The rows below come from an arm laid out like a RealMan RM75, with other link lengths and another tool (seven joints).
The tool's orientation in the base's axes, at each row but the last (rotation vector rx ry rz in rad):
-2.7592 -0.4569 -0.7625
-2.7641 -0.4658 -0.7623
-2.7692 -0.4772 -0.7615
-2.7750 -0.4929 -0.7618
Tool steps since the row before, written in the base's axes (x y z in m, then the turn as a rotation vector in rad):
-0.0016 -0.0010 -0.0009 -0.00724 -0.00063 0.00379
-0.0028 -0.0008 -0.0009 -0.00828 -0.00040 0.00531
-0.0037 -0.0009 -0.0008 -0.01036 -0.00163 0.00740
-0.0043 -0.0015 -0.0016 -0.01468 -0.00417 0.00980
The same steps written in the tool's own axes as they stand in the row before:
-0.0020 0.0005 -0.0003 -0.00403 -0.00257 -0.00666
-0.0029 -0.0002 -0.0008 -0.00402 -0.00338 -0.00833
-0.0037 -0.0004 -0.0013 -0.00491 -0.00329 -0.01140
-0.0047 0.0000 -0.0010 -0.00780 -0.00286 -0.01612

